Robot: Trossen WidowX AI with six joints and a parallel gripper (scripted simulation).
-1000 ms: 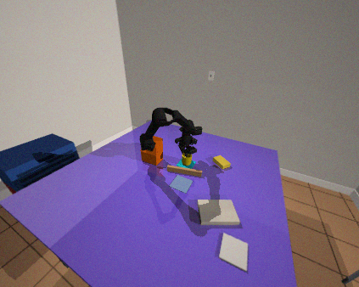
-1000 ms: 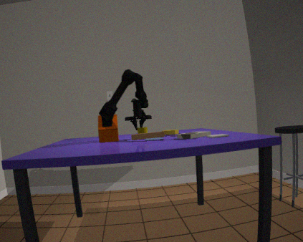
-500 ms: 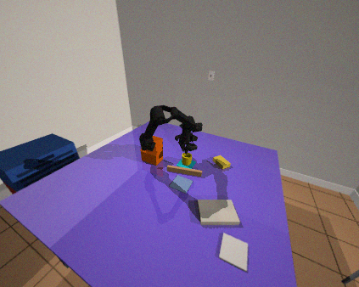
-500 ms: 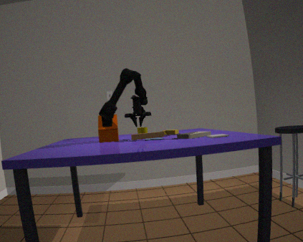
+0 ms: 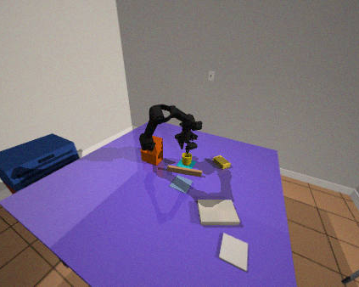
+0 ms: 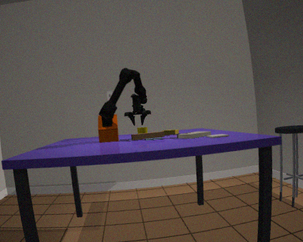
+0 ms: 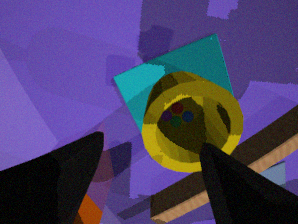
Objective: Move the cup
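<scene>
My gripper tip is 20 mm short of the yellow cup, 10 mm to the left of it and 50 mm above it. From my gripper tip the other things lie so: wooden plank: 50 mm ahead, 110 mm to the right, 80 mm below; then pale blue pad: 80 mm ahead, 210 mm to the right, 100 mm below; then teal pad: 30 mm ahead, 20 mm to the right, 100 mm below.
</scene>
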